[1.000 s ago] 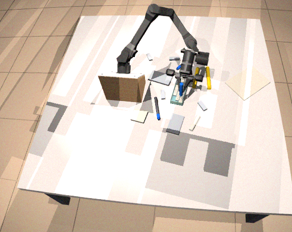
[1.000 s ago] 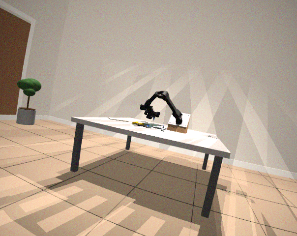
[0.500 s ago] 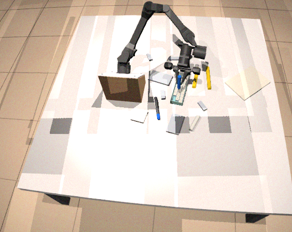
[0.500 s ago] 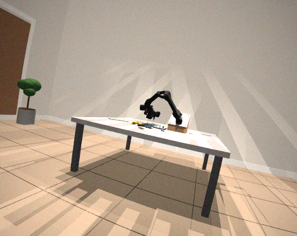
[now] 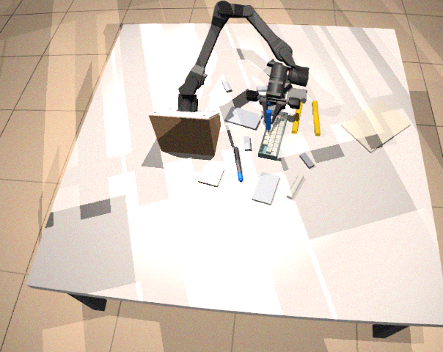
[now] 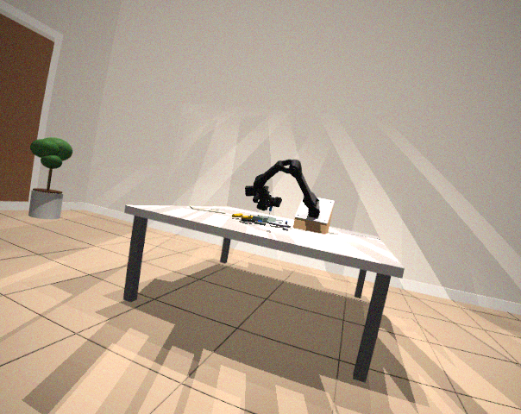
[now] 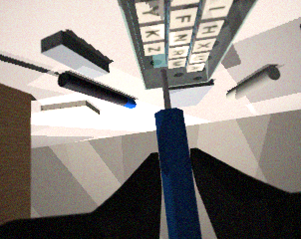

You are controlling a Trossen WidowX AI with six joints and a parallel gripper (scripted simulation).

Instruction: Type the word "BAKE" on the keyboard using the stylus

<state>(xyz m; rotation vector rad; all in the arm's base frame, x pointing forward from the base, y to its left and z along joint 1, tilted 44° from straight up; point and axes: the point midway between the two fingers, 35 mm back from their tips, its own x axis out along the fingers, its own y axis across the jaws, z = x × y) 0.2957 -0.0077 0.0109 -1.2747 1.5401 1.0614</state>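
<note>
The grey block is 7 cm behind my gripper tip, 2 cm to the right of it and 9 cm below it. The rest, counted from my gripper tip: cream pad 18 cm behind, 17 cm to the right, 9 cm below; blue stylus 1 cm below; white cylinder 11 cm ahead, 19 cm to the right, 9 cm below.
</note>
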